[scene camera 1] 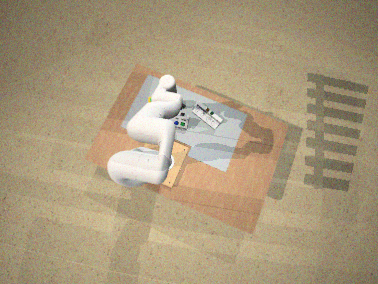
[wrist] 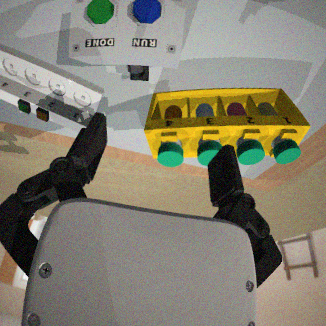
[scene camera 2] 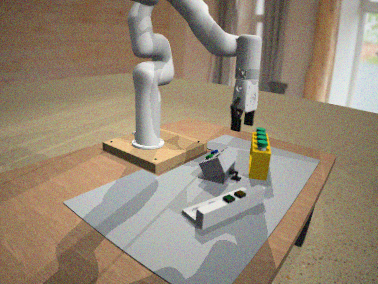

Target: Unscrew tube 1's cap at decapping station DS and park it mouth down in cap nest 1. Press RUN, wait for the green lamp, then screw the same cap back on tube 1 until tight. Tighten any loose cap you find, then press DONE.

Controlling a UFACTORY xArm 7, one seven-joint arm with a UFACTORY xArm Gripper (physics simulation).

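Where they show: gripper, fingertip midpoint: [wrist: 163,140] [scene camera 2: 242,127]; arm's base, link origin: [scene camera 2: 148,143].
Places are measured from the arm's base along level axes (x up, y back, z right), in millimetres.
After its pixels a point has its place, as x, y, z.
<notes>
The yellow decapping rack [scene camera 2: 259,165] @[17, -422, -104] [wrist: 190,144] @[62, -397, -158] holds tubes under a row of green caps. Tube 1's cap [wrist: 287,151] @[88, -328, -261] is at the rack's right end in the wrist view and sits on its tube. My gripper [scene camera 2: 242,125] @[124, -342, -104] [wrist: 163,140] @[124, -342, -104] is open and empty, above and beside the rack; one finger overlaps cap 3 in the wrist view. The console [scene camera 2: 218,167] @[19, -339, 9] [wrist: 125,52] @[50, -315, -49] carries a blue RUN button [wrist: 146,11] @[39, -276, -57] and a green DONE button [wrist: 100,11] @[38, -286, -16]. The white cap nest strip [scene camera 1: 214,121] @[-22, -428, 182] [scene camera 2: 230,212] @[-17, -474, 141] shows round nests without caps. Its green lamp [scene camera 2: 229,198] @[21, -466, 141] [wrist: 24,106] @[20, -458, 130] looks dark.
An amber lamp [scene camera 2: 240,194] @[20, -475, 104] [wrist: 42,114] @[20, -467, 93] sits beside the green one. A small black part [scene camera 2: 236,175] @[-20, -369, -55] [wrist: 139,73] @[-21, -365, -61] lies by the console. These stand on a grey mat [scene camera 1: 215,157] @[-33, -190, 305] [scene camera 2: 125,215] @[-33, -288, 321]. The arm stands on a wooden base [scene camera 2: 119,144] @[0, 68, 88]. In scene camera 1 the arm hides most of the rack.
</notes>
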